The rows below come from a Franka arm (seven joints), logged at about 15 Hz.
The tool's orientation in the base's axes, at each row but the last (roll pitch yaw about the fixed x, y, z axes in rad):
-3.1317 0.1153 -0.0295
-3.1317 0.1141 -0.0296
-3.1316 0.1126 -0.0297
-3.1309 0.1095 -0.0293
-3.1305 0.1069 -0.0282
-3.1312 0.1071 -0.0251
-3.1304 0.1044 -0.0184
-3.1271 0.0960 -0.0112
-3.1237 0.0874 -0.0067
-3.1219 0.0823 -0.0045
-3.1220 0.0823 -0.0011
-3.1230 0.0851 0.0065
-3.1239 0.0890 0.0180
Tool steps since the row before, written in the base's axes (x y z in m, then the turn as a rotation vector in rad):
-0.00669 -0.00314 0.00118 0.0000 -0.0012 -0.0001
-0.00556 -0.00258 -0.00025 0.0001 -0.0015 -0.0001
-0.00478 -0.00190 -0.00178 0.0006 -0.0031 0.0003
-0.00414 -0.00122 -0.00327 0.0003 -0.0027 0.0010
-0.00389 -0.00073 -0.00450 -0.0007 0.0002 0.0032
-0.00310 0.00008 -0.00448 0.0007 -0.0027 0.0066
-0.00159 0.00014 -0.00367 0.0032 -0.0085 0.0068
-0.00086 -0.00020 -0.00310 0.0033 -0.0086 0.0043
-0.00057 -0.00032 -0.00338 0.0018 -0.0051 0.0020
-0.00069 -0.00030 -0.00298 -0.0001 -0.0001 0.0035
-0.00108 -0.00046 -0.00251 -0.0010 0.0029 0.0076
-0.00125 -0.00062 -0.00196 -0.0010 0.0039 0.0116
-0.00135 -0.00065 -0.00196 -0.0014 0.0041 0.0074
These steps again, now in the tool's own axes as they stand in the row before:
-0.00669 0.00333 -0.00045 0.0000 0.0012 0.0001
-0.00542 0.00275 0.00085 0.0002 0.0015 0.0001
-0.00449 0.00206 0.00228 0.0007 0.0031 -0.0004
-0.00372 0.00138 0.00368 0.0003 0.0027 -0.0011
-0.00337 0.00089 0.00488 -0.0010 -0.0002 -0.0031
-0.00260 0.00005 0.00479 0.0001 0.0026 -0.0067
-0.00120 -0.00007 0.00382 0.0026 0.0084 -0.0072
-0.00056 0.00026 0.00316 0.0030 0.0085 -0.0047
-0.00027 0.00038 0.00341 0.0017 0.0050 -0.0022
-0.00044 0.00036 0.00302 -0.0004 0.0000 -0.0035
-0.00087 0.00051 0.00258 -0.0016 -0.0030 -0.0074
-0.00108 0.00065 0.00205 -0.0020 -0.0041 -0.0114
-0.00118 0.00066 0.00206 -0.0020 -0.0043 -0.0072

